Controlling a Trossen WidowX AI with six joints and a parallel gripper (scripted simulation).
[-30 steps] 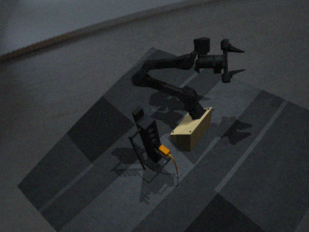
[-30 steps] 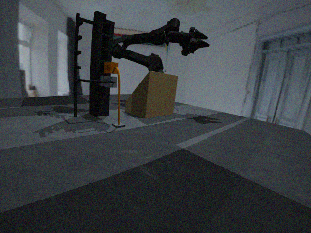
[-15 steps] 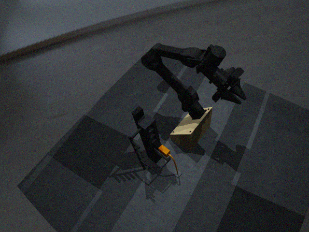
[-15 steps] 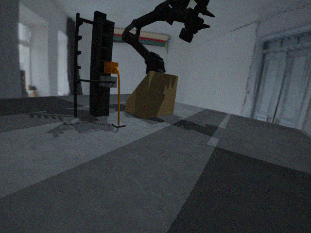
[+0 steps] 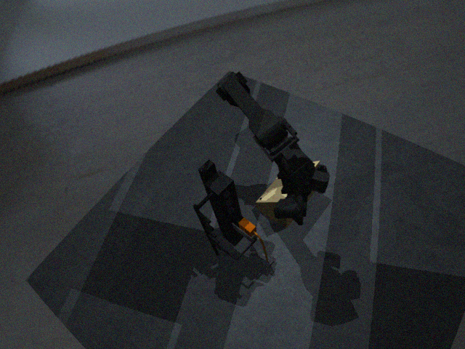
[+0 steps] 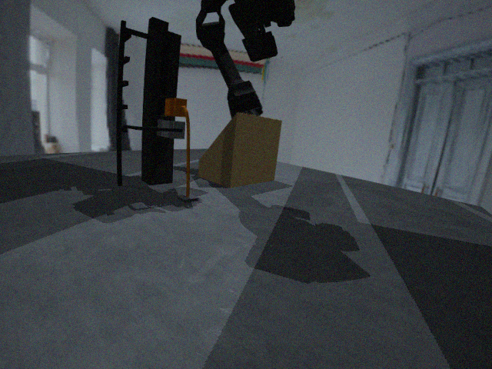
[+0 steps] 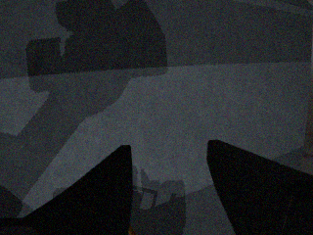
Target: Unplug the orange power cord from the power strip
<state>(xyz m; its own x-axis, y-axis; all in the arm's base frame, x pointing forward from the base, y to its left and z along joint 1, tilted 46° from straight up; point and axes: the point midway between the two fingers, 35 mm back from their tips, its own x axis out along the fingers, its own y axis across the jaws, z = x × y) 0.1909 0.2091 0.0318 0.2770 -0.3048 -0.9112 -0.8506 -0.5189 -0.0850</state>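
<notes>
Right now the orange plug is 160 mm to the right of my gripper tip, 100 mm below it and 70 mm ahead of it.
</notes>
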